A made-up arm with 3 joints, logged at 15 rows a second.
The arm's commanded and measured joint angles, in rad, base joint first. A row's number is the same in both.
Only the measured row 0 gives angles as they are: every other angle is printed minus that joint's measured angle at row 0.
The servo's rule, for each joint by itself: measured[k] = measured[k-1] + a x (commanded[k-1-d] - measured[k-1]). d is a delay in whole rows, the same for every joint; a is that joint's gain. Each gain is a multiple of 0.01, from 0.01 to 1. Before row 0 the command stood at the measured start. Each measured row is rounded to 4 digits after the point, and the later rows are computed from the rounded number. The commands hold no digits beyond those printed.
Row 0, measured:
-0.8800, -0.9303, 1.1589
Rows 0 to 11, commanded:
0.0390, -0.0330, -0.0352
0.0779, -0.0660, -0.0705
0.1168, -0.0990, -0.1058
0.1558, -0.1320, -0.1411
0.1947, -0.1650, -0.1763
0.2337, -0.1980, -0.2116
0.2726, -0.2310, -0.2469
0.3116, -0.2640, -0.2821
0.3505, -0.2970, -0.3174
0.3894, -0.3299, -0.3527
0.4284, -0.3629, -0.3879
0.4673, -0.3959, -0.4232
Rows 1 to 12, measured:
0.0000, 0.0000, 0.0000
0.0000, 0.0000, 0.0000
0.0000, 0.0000, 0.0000
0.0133, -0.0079, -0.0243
0.0353, -0.0218, -0.0562
0.0630, -0.0403, -0.0904
0.0946, -0.0623, -0.1254
0.1286, -0.0869, -0.1605
0.1643, -0.1136, -0.1958
0.2011, -0.1418, -0.2311
0.2387, -0.1711, -0.2663
0.2767, -0.2013, -0.3016
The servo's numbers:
d 3
a 0.34 0.24 0.69

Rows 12 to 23, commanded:
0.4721, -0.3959, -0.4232
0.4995, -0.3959, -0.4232
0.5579, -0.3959, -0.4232
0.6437, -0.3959, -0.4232
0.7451, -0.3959, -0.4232
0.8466, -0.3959, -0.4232
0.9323, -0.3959, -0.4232
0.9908, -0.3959, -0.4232
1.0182, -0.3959, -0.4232
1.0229, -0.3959, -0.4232
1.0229, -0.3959, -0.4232
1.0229, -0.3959, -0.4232
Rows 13 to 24, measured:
0.3150, -0.2322, -0.3369
0.3536, -0.2636, -0.3721
0.3923, -0.2954, -0.4074
0.4194, -0.3195, -0.4183
0.4466, -0.3378, -0.4217
0.4844, -0.3517, -0.4227
0.5386, -0.3623, -0.4230
0.6088, -0.3704, -0.4231
0.6897, -0.3765, -0.4232
0.7722, -0.3812, -0.4232
0.8465, -0.3847, -0.4232
0.9049, -0.3874, -0.4232

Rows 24 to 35, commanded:
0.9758, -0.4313, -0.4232
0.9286, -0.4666, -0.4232
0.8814, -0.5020, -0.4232
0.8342, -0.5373, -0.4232
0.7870, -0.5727, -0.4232
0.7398, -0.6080, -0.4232
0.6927, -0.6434, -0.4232
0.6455, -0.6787, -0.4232
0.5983, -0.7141, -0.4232
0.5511, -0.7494, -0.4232
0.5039, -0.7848, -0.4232
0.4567, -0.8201, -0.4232
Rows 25 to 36, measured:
0.9450, -0.3894, -0.4232
0.9715, -0.3910, -0.4232
0.9890, -0.3922, -0.4232
0.9845, -0.4016, -0.4232
0.9655, -0.4172, -0.4232
0.9369, -0.4376, -0.4232
0.9020, -0.4615, -0.4232
0.8629, -0.4882, -0.4232
0.8210, -0.5170, -0.4232
0.7774, -0.5473, -0.4232
0.7326, -0.5788, -0.4232
0.6869, -0.6113, -0.4232

